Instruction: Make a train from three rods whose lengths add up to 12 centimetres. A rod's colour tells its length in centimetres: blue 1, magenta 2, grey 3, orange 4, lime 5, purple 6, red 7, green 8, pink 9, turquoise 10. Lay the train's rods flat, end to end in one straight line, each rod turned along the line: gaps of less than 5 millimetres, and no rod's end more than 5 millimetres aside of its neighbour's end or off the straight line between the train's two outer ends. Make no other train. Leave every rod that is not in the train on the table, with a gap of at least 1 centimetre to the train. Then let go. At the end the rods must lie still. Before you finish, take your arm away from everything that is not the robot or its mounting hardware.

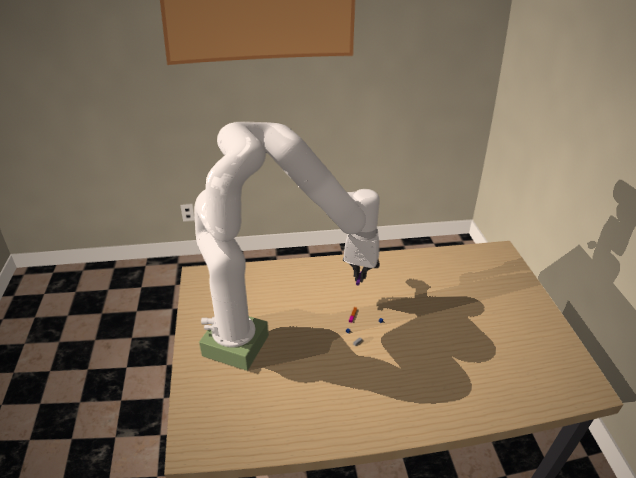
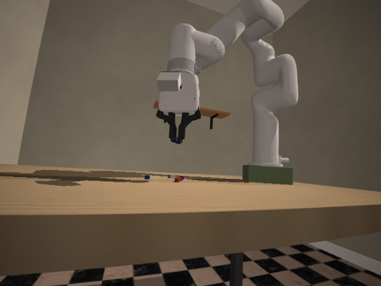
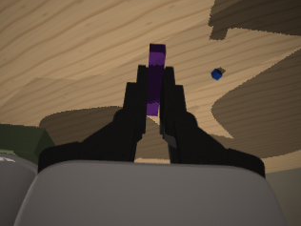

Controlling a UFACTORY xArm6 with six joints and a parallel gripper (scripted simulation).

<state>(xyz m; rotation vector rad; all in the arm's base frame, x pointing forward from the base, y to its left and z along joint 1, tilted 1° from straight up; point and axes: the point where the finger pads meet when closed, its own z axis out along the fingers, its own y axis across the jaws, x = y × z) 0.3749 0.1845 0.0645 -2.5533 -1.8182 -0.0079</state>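
My hand is 12 cm above the orange rod, 5 cm to the left of it and 2 cm past it. The rest, counted from my hand: grey rod: 17 cm to the right, 12 cm below, 1 cm behind; magenta rod: 12 cm below, 8 cm to the right, 3 cm behind; purple rod: 2 cm below.
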